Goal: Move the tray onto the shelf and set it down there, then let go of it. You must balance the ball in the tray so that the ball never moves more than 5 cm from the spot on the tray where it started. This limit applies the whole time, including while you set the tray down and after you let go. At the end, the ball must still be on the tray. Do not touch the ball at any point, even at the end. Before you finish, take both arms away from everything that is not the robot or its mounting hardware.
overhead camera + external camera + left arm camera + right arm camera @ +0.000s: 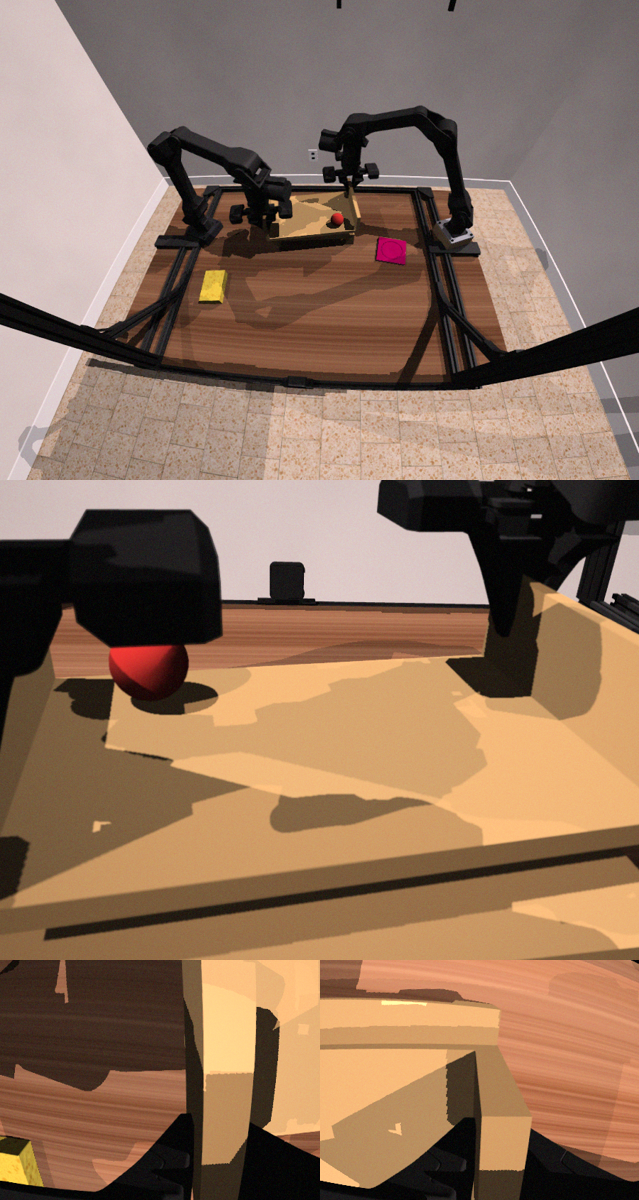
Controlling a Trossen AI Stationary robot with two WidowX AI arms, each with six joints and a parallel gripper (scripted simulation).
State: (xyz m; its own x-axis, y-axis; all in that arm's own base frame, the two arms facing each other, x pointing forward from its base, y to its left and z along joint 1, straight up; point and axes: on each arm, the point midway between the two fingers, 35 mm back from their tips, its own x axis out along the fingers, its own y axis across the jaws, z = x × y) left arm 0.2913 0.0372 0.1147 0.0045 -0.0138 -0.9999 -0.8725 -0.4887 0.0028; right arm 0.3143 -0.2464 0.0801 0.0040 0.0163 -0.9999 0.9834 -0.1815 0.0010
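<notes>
My right gripper is now 14 cm past the red ball, 4 cm to the right of it and 3 cm above it. The rest, counted from my right hand: tan tray (13 cm to the left, 9 cm behind, 5 cm below); then yellow sponge (44 cm to the left, 36 cm behind, 13 cm below); then magenta square object (18 cm behind, 16 cm to the right, 14 cm below).
</notes>
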